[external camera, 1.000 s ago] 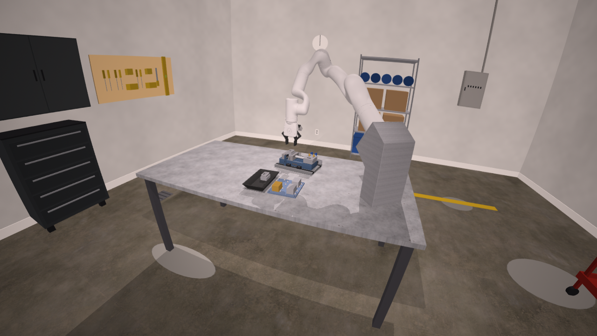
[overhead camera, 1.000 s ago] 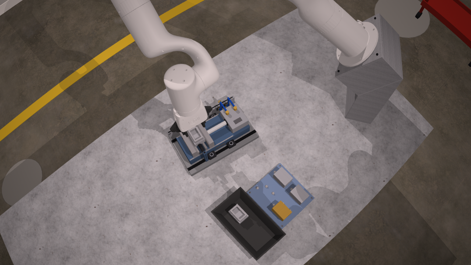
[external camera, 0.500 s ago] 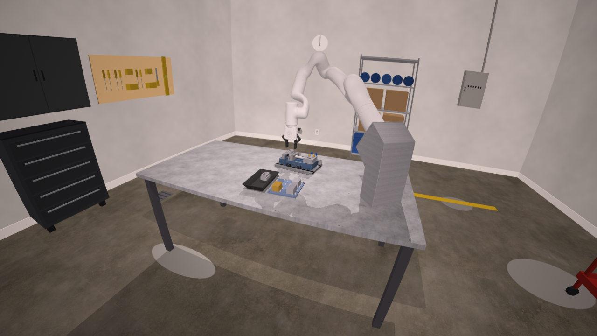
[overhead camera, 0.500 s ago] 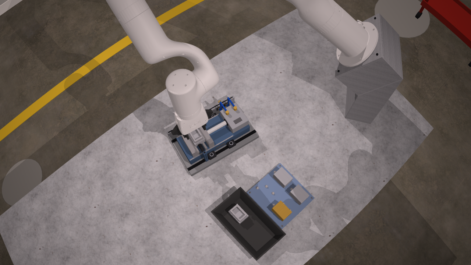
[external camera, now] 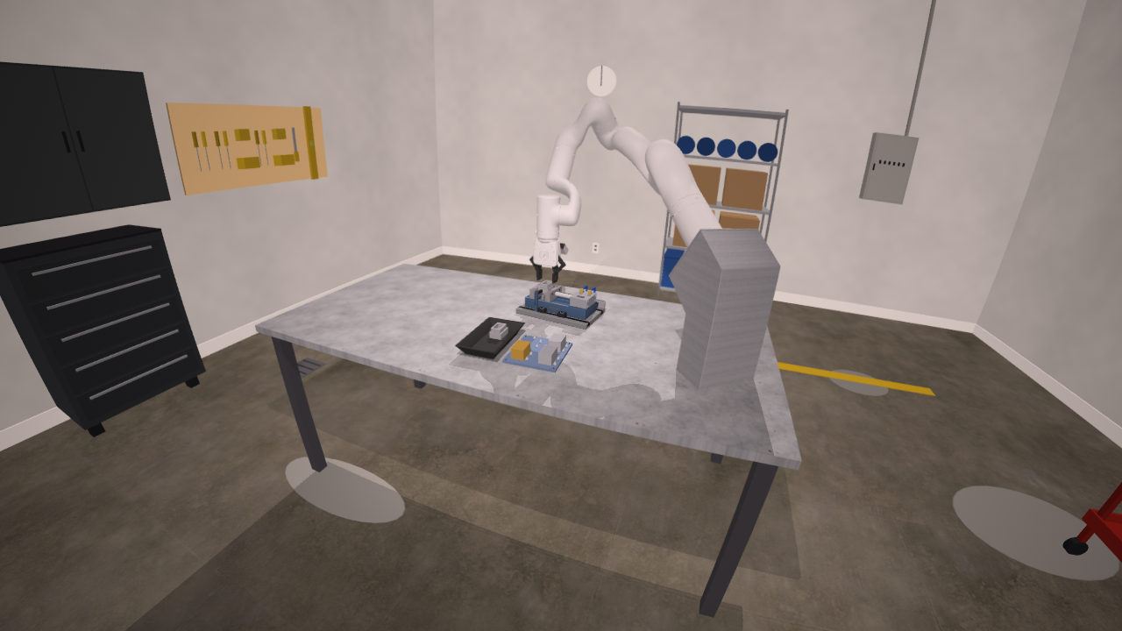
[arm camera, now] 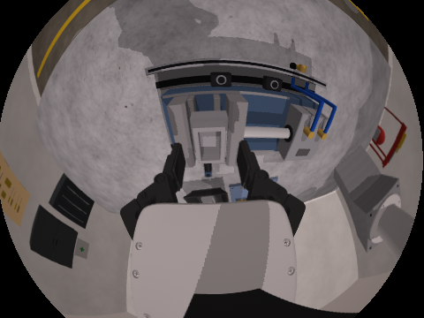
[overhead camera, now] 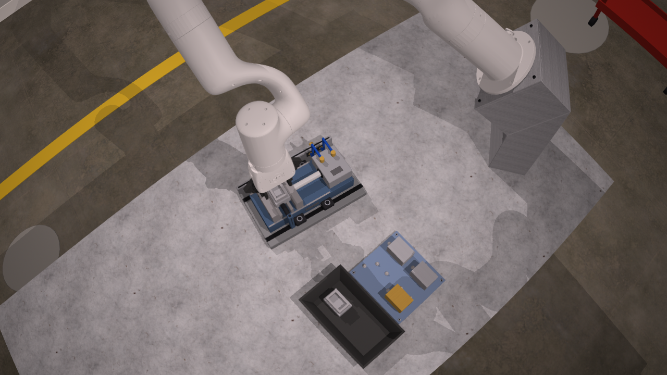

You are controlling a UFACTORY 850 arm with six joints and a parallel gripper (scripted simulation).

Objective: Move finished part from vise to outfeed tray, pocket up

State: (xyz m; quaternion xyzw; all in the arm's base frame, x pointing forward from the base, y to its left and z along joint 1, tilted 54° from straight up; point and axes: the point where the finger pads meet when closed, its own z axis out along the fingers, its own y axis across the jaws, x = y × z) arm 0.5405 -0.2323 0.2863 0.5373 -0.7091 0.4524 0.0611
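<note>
My gripper is now 10 cm above the vise, 6 cm past it and 3 cm to the right of it. The rest, counted from my hand: blue fixture plate 37 cm to the left, 13 cm below, 1 cm ahead; then yellow block 40 cm to the left, 11 cm below, 7 cm ahead.
</note>
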